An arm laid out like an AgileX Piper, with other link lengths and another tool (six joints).
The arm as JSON. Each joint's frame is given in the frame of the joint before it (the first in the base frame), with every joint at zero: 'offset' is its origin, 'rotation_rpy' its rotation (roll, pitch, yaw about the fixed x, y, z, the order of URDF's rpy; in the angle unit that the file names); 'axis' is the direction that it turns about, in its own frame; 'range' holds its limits. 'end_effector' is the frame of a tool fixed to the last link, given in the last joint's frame.
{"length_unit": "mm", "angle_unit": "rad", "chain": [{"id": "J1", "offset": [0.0, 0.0, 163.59], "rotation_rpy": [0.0, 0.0, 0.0], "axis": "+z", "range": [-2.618, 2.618]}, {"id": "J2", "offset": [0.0, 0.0, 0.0], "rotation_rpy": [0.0, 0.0, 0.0], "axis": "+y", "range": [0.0, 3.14]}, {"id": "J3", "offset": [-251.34, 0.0, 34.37], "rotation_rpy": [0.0, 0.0, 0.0], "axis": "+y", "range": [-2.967, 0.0]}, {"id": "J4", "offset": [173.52, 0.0, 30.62], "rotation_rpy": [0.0, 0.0, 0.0], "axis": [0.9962, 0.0, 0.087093], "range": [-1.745, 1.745]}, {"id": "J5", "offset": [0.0, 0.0, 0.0], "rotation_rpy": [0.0, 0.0, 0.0], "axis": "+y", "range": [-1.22, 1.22]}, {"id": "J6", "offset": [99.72, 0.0, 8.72], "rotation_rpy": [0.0, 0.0, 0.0], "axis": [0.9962, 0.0, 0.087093], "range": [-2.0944, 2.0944]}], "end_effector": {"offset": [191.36, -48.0, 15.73], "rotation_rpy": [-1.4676, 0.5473, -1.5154]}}
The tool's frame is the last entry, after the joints.
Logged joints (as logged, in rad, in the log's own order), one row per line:
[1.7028 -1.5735 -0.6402 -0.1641 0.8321 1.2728]
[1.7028 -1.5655 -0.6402 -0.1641 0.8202 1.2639]
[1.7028 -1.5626 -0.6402 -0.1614 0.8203 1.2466]
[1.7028 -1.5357 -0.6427 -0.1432 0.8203 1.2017]
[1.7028 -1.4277 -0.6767 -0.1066 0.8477 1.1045]
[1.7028 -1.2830 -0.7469 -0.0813 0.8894 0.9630]
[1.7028 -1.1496 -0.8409 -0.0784 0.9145 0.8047]
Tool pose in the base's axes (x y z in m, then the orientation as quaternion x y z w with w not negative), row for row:
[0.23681 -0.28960 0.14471 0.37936 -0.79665 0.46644 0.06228]
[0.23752 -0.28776 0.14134 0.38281 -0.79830 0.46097 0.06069]
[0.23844 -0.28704 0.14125 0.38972 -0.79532 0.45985 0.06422]
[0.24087 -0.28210 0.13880 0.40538 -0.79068 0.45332 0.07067]
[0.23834 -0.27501 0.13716 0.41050 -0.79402 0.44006 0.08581]
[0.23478 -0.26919 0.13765 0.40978 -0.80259 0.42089 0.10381]
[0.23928 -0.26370 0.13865 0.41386 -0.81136 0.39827 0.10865]
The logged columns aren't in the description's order. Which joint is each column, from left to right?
Columns, left to right: J2, J4, J3, J1, J5, J6.
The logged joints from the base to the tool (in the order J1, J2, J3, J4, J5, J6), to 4 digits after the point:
[-0.1641 1.7028 -0.6402 -1.5735 0.8321 1.2728]
[-0.1641 1.7028 -0.6402 -1.5655 0.8202 1.2639]
[-0.1614 1.7028 -0.6402 -1.5626 0.8203 1.2466]
[-0.1432 1.7028 -0.6427 -1.5357 0.8203 1.2017]
[-0.1066 1.7028 -0.6767 -1.4277 0.8477 1.1045]
[-0.0813 1.7028 -0.7469 -1.2830 0.8894 0.9630]
[-0.0784 1.7028 -0.8409 -1.1496 0.9145 0.8047]

